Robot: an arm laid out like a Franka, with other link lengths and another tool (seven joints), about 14 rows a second.
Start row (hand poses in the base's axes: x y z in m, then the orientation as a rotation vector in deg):
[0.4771, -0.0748, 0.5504, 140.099, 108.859, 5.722]
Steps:
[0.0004, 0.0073, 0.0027, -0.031, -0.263, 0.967]
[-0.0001, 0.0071, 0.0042, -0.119, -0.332, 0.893]
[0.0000, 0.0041, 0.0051, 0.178, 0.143, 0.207]
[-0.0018, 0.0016, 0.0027, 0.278, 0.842, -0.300]
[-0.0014, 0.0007, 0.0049, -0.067, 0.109, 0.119]
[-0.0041, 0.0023, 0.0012, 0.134, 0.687, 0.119]
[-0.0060, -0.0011, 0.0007, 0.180, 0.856, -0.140]
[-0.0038, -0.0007, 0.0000, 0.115, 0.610, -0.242]
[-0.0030, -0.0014, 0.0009, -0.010, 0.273, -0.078]
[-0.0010, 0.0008, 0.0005, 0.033, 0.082, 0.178]
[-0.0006, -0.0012, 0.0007, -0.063, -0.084, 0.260]
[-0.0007, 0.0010, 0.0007, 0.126, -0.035, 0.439]
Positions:
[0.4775, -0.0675, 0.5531, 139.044, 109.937, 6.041]
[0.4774, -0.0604, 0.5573, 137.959, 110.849, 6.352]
[0.4774, -0.0563, 0.5624, 137.950, 111.236, 6.368]
[0.4756, -0.0547, 0.5651, 138.848, 111.331, 5.636]
[0.4742, -0.0540, 0.5700, 138.751, 111.493, 5.443]
[0.4701, -0.0517, 0.5712, 139.078, 111.976, 4.759]
[0.4641, -0.0528, 0.5719, 139.767, 112.227, 3.908]
[0.4603, -0.0535, 0.5719, 140.385, 112.221, 3.283]
[0.4573, -0.0549, 0.5728, 140.594, 112.227, 2.941]
[0.4563, -0.0541, 0.5733, 140.484, 112.494, 2.874]
[0.4557, -0.0553, 0.5740, 140.150, 112.753, 2.914]
[0.4550, -0.0543, 0.5747, 139.781, 113.338, 3.083]

